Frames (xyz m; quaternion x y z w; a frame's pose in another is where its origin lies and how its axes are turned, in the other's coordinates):
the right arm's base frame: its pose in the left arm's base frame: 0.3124 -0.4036 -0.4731 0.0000 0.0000 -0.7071 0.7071
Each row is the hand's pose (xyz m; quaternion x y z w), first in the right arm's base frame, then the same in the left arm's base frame.
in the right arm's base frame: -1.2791 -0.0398 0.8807 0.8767 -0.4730 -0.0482 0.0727
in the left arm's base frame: 0.2726 0.8755 0.4076 0.2855 -0.9544 -0.0855 0.0173
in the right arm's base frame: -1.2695 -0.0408 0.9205 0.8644 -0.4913 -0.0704 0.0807
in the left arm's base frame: 0.2716 0.8659 0.4474 0.2638 -0.9586 -0.1068 0.0073
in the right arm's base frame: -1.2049 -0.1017 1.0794 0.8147 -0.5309 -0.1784 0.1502
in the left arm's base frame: 0.2107 0.8013 0.6063 -0.2007 0.9515 0.2324 0.0199
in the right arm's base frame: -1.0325 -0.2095 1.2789 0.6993 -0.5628 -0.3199 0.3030
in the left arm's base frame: 0.1029 0.6289 0.8058 -0.0965 0.8925 0.4405 0.0120
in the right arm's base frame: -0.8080 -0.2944 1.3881 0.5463 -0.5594 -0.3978 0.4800
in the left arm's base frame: 0.0180 0.4044 0.9150 -0.0093 -0.7818 -0.6207 0.0581
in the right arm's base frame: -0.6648 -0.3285 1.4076 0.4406 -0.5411 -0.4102 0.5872
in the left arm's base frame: -0.0161 0.2612 0.9345 -0.0711 -0.6942 -0.7053 0.1252
